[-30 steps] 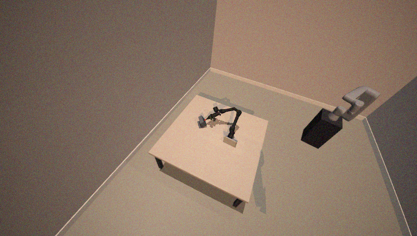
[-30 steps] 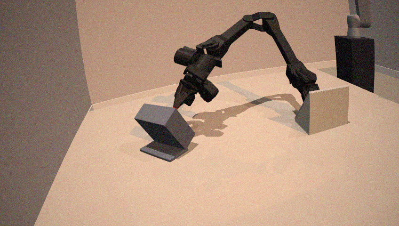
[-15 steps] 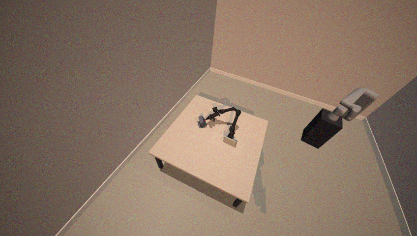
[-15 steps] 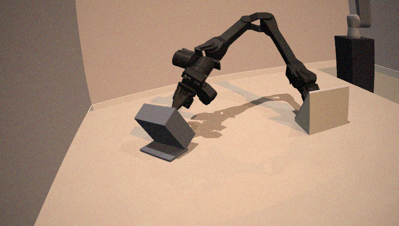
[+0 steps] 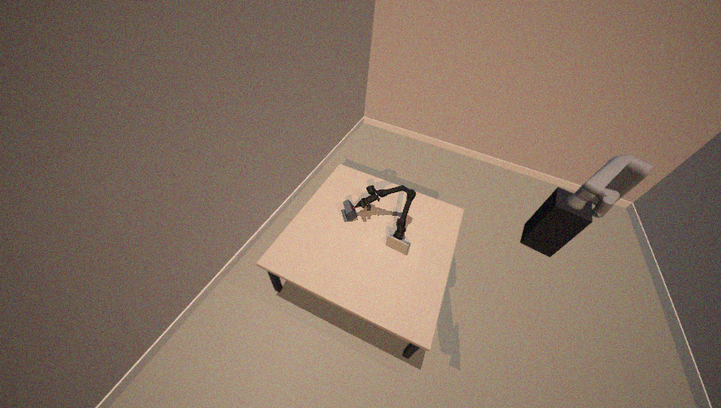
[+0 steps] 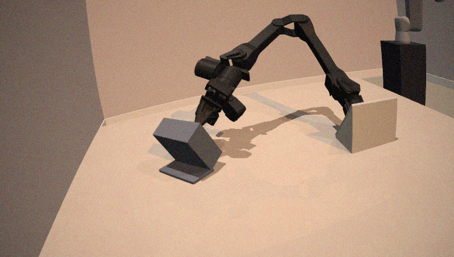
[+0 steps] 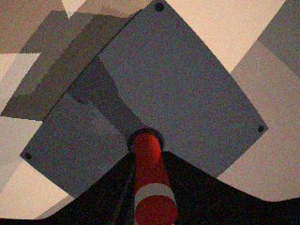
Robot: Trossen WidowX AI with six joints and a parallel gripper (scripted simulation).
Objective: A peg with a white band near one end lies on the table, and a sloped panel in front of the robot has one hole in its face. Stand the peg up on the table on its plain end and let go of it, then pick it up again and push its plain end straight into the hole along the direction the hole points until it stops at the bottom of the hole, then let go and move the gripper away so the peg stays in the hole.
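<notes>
My gripper tip is now 10 mm past the red peg, 10 mm to the left of it and 10 mm below it. Also, from my gripper tip: grey sloped panel 20 mm ahead, 30 mm to the left, 20 mm below; panel foot plate 40 mm ahead, 50 mm to the left, 90 mm below.
</notes>
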